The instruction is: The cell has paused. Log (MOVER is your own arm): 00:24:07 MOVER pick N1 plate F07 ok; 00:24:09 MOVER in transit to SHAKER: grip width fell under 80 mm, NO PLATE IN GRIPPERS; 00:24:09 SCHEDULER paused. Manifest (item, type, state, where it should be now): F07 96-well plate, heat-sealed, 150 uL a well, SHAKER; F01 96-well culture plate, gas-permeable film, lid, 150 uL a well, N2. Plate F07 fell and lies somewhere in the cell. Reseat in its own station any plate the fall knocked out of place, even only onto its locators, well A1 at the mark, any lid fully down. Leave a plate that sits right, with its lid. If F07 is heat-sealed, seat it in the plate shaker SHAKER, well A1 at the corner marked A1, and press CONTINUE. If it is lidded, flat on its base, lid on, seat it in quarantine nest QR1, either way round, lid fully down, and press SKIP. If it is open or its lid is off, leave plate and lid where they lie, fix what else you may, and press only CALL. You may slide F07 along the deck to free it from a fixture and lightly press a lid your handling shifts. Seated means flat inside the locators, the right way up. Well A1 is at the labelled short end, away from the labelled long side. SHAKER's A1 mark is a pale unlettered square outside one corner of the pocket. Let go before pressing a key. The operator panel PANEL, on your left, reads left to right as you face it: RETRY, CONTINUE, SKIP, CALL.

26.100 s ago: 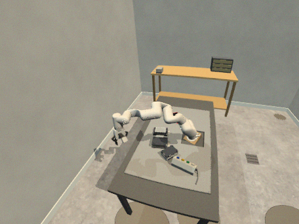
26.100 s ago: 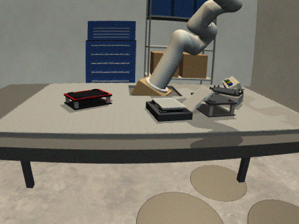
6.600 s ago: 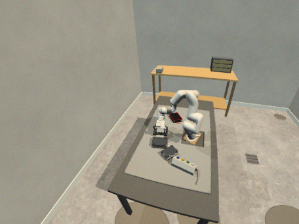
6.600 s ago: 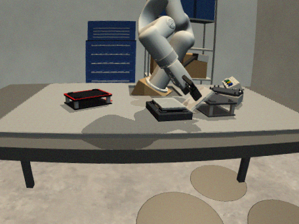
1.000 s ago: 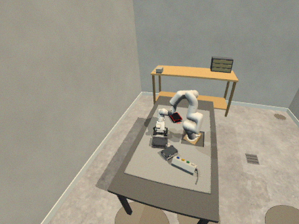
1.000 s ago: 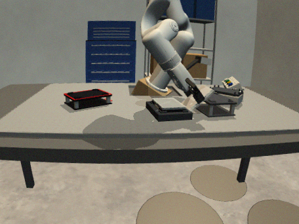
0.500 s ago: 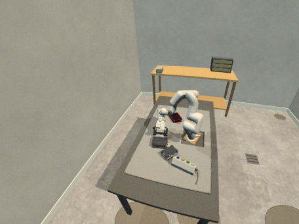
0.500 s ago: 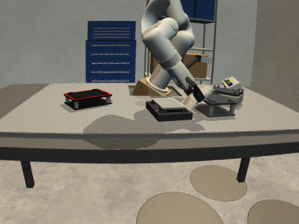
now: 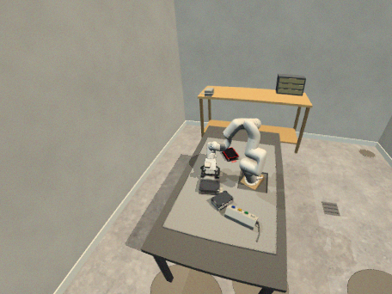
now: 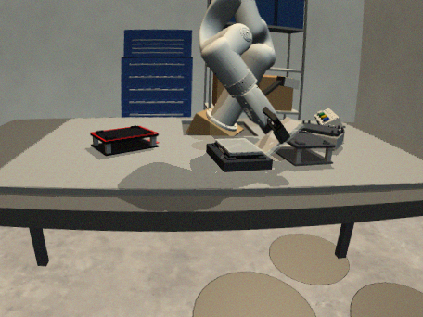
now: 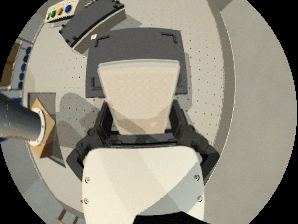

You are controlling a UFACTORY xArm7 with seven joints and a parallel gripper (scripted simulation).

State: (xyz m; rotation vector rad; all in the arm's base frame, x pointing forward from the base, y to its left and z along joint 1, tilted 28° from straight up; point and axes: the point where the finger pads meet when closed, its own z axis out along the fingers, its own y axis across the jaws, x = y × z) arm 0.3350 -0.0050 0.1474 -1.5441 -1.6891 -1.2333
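Right now my hand is 11 cm to the left of the pale lid, 3 cm above it and 1 cm short of it. Also, from my hand: pale plate: 1 cm to the left, 1 cm below.
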